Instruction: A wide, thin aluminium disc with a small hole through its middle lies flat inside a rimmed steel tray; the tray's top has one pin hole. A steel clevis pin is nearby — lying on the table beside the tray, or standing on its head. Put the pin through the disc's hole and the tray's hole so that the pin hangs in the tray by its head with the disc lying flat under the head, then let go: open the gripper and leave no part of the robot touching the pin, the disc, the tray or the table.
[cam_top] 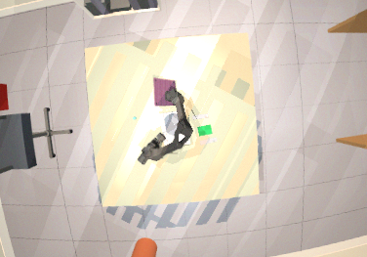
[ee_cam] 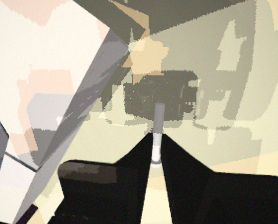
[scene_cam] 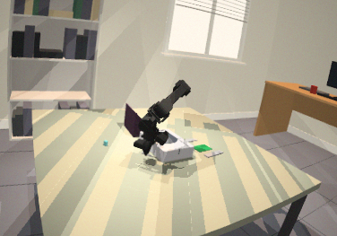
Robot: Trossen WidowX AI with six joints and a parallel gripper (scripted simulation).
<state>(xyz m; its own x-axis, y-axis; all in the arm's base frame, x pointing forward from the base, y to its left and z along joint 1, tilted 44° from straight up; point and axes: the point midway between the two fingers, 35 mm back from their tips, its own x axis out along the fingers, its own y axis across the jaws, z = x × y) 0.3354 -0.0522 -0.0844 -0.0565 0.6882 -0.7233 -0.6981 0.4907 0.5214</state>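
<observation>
Right now my gripper tip is 140 mm to the right of the grey aluminium disc, 140 mm past it and 30 mm below it. Also, from my gripper tip: small cyan cube 170 mm to the right, 170 mm behind, 10 mm below; rimmed tray 140 mm to the left, 100 mm behind, 20 mm above; steel clevis pin 10 mm above.
</observation>
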